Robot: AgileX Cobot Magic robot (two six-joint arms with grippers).
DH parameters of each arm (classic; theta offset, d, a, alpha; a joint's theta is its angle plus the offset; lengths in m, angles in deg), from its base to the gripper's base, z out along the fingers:
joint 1: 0 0.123 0 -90
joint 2: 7.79 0 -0.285 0
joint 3: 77.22 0 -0.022 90
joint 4: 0 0.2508 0 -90
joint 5: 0 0 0.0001 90
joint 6: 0 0.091 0 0
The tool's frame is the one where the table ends.
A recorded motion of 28 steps. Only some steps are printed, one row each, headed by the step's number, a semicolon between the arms.
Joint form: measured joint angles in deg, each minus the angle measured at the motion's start. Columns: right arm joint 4, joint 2, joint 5, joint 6, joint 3, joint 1; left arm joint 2, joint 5, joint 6, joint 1, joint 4, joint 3.
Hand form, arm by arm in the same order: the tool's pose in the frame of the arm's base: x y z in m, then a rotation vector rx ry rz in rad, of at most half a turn. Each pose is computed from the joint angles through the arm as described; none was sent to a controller.
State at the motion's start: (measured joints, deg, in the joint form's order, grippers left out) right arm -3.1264 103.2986 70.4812 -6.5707 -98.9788 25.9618; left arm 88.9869 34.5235 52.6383 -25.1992 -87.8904 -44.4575
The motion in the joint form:
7: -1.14 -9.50 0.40 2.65 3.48 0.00; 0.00 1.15 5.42 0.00 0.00 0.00
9: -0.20 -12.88 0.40 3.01 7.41 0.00; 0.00 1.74 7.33 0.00 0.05 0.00
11: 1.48 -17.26 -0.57 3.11 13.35 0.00; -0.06 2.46 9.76 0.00 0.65 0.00
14: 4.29 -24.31 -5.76 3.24 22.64 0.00; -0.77 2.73 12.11 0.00 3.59 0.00
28: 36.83 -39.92 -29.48 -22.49 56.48 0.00; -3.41 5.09 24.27 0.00 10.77 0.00
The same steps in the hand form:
7: 0.3114 0.1445 0.3715 -0.7031 2.5917 0.0175; 0.2459 -0.1744 0.2148 0.2634 2.4039 -1.1828
9: 0.2957 0.1384 0.3716 -0.6961 2.6063 0.0392; 0.2452 -0.1749 0.2151 0.3096 2.3902 -1.1790
11: 0.2754 0.1314 0.3666 -0.6941 2.6224 0.0770; 0.2439 -0.1753 0.2153 0.3787 2.3726 -1.1673
14: 0.2472 0.1222 0.3591 -0.6694 2.5833 0.1555; 0.2410 -0.1741 0.2169 0.4918 2.3507 -1.1204
28: 0.1721 0.1207 0.2786 -0.7667 2.3752 0.6362; 0.2303 -0.1710 0.2256 0.8957 2.1926 -0.9793

